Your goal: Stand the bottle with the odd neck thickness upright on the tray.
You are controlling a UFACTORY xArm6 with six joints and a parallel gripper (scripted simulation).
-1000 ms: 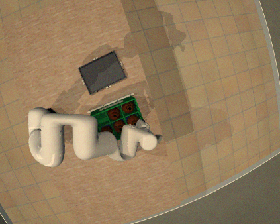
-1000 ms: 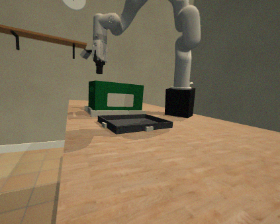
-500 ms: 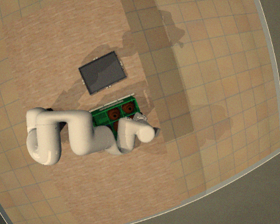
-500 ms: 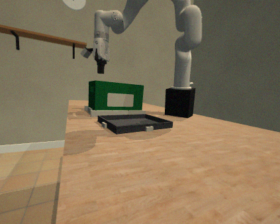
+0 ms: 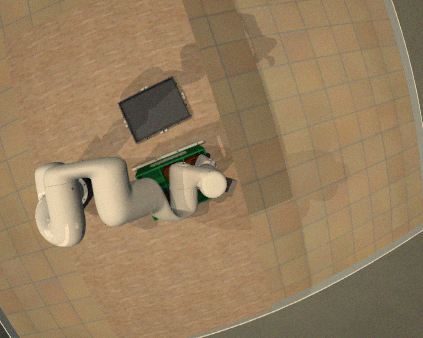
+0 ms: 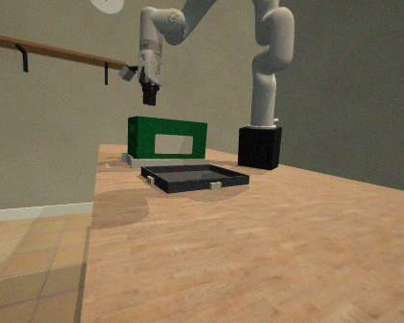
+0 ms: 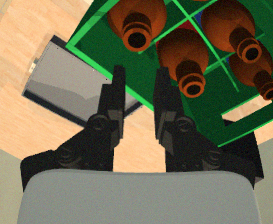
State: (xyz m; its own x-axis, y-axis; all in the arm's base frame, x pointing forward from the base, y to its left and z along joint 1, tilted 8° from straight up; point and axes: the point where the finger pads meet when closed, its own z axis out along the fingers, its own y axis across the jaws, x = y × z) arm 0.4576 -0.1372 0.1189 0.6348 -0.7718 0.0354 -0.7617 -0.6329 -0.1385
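Right now my hand is 9 cm past the brown bottle and 15 cm above it. Round my hand: tray 5 cm behind, 25 cm to the left, 23 cm below; then green crate 9 cm behind, 4 cm to the right, 16 cm below.
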